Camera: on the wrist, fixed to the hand. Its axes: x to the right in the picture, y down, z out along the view.
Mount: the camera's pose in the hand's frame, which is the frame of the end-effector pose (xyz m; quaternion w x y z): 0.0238 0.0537 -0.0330 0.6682 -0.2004 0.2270 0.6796
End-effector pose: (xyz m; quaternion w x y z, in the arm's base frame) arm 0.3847 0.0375 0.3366 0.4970 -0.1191 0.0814 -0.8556
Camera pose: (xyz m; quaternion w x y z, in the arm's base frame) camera 0.4086 -0.0090 0.2941 0.8713 0.0704 0.4196 -0.2447
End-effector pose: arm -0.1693 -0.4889 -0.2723 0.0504 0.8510 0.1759 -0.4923
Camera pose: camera -0.1127 -0.5245 -0.2805 0.4988 0.7898 -0.3507 -0.0663
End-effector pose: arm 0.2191 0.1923 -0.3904 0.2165 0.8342 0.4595 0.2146
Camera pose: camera 0.2485 0.1922 -0.3298 0.0617 0.7776 -0.2537 0.5720
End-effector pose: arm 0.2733 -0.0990 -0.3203 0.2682 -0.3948 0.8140 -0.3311
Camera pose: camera 0.2123 -0.0825 -0.3438 0.1403 0.3108 0.9394 0.0345
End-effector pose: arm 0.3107 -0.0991 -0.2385 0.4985 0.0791 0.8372 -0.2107
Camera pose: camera 0.2910 -0.0384 -0.2602 0.3021 0.5697 0.6610 0.3837
